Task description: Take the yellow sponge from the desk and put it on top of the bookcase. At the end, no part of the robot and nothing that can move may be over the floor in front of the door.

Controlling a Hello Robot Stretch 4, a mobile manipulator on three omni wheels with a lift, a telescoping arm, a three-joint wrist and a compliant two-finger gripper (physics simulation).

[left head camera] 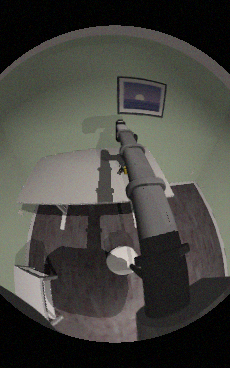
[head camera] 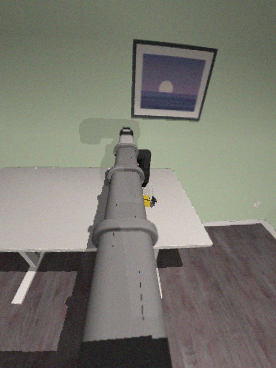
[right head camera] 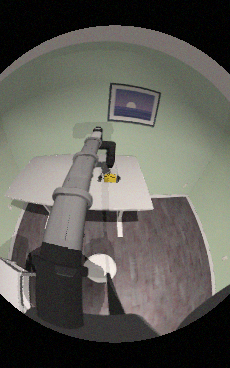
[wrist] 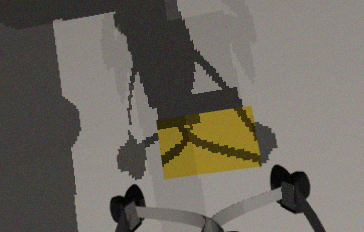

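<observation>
The yellow sponge lies flat on the white desk, near its right end. Its long side runs nearly across the wrist view, and shadows of the gripper fall on it. My gripper is open and empty above the desk. In the wrist view its fingertips are spread wider than the sponge and show below its near edge, with their shadows beside the sponge's two ends. The bookcase cannot be made out for certain, and the door does not show.
A white piece of furniture stands at the lower left. A round white object is on the floor between my base and the desk. A framed picture hangs on the green wall behind the desk.
</observation>
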